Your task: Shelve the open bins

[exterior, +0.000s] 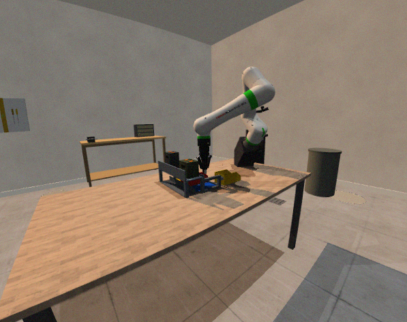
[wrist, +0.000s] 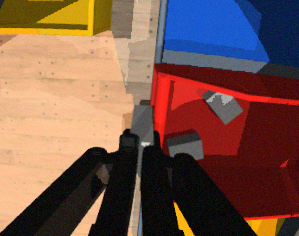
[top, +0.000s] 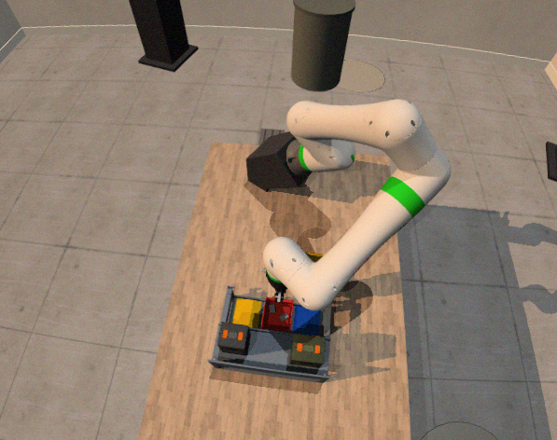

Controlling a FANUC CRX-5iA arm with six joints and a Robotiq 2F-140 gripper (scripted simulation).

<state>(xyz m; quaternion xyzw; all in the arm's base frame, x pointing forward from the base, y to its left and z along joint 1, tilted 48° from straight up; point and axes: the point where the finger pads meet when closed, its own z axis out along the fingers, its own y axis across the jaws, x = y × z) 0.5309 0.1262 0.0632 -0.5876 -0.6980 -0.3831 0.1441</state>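
The red bin lies 90 mm ahead of my hand, 30 mm to the left of it and 10 mm below it. Also, from my hand: blue-marked place (130 mm to the left, 70 mm ahead, 50 mm below); then red mark (100 mm ahead, 50 mm below, 30 mm to the left); then yellow mark (130 mm ahead, 80 mm to the right, 50 mm below).
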